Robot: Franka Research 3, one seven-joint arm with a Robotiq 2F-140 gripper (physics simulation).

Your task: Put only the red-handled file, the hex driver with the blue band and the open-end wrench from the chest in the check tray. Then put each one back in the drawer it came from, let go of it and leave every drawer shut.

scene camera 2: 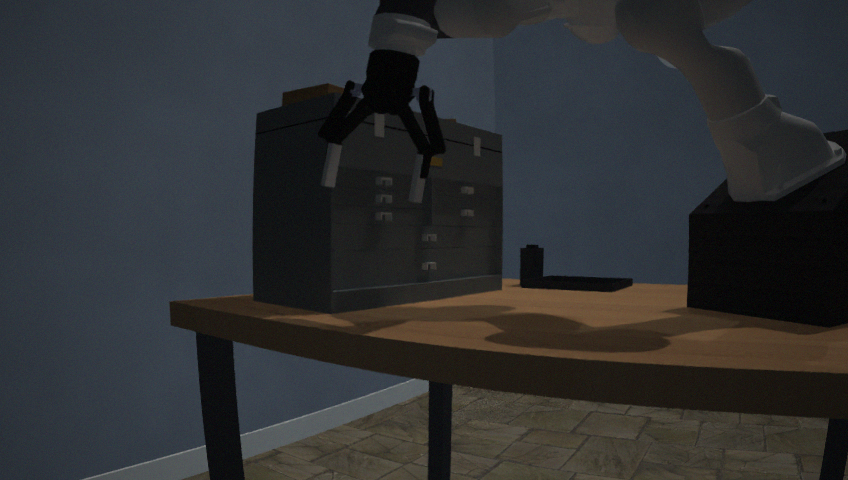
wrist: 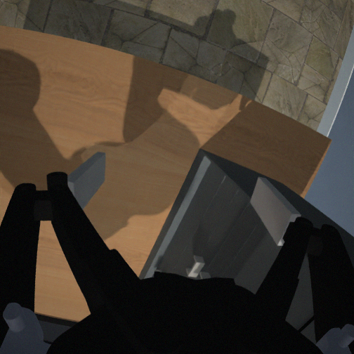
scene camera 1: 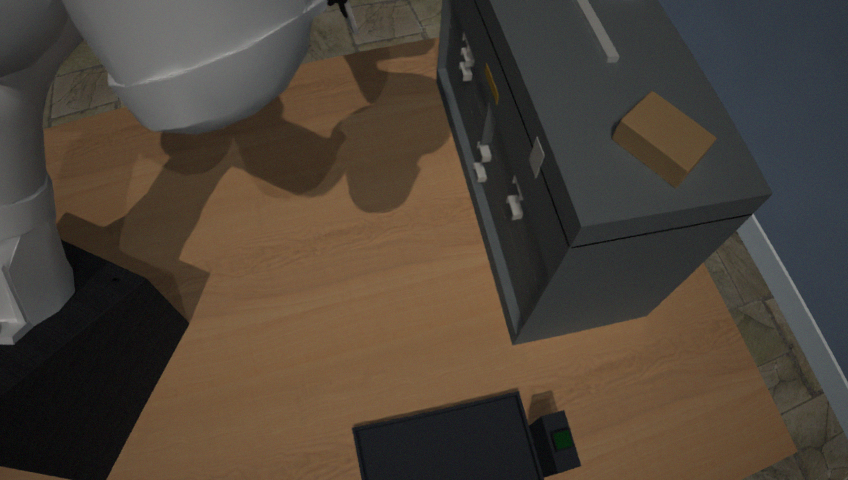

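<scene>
The grey chest (scene camera 1: 618, 285) (scene camera 2: 291, 220) (wrist: 215, 200) stands on the table with its lid down. Its drawers with small pale handles look shut in the second scene view. The dark check tray (scene camera 1: 437, 410) (scene camera 2: 586, 285) lies on the table beyond the chest's far end; no tool shows on its visible part. The red-handled file, hex driver and open-end wrench do not show in any view. My gripper (scene camera 2: 373, 193) (wrist: 181, 178) is wide open with nothing between its fingers. It hangs in the air at the drawer front, near the chest's end away from the tray.
An orange-brown block (scene camera 1: 663, 139) (scene camera 2: 312, 93) rests on the chest top, near a pale lid handle (scene camera 1: 598, 32). A small dark box with a green screen (scene camera 1: 562, 440) (scene camera 2: 531, 265) stands beside the tray. The arm's black base (scene camera 1: 89, 368) (scene camera 2: 761, 255) stands across from the chest.
</scene>
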